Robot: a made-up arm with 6 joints.
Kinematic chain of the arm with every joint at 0, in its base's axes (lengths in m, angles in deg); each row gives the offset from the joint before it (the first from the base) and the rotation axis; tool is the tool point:
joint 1: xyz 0 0 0.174 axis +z
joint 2: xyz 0 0.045 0 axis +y
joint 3: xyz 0 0 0.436 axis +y
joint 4: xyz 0 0 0.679 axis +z
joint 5: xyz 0 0 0 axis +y
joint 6: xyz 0 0 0.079 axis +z
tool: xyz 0 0 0
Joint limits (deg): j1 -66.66..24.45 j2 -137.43..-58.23 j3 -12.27..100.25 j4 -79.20..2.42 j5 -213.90..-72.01 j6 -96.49..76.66
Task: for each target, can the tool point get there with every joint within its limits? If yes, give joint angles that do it. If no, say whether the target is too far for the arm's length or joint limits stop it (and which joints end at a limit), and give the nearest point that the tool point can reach.
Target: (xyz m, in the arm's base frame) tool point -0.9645 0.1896 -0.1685
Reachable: yes | joints -5.54 -130.29 39.46 -44.66 -114.28 57.87
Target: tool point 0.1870 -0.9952 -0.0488
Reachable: no: joint limits stop it (at a limit: joint 1, joint 2, joint 3, joint 4, joint 5) | nearest point -0.6007 -0.2712 0.3466 | short by 1.141 m
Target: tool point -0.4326 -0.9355 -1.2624
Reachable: no: too far | nearest point -0.5499 -0.2041 -0.7923 | short by 0.877 m
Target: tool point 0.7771 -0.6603 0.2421
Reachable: no: joint limits stop it (at a limit: joint 1, joint 2, joint 3, joint 4, joint 5) | nearest point 0.0718 -0.0481 0.8298 | short by 1.103 m
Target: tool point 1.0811 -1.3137 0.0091
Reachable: no: too far | nearest point 0.0718 -0.0481 0.8298 | short by 1.815 m
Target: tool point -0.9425 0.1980 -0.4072
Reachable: yes | joints -5.32 -117.99 -1.60 -55.14 -87.00 -47.43
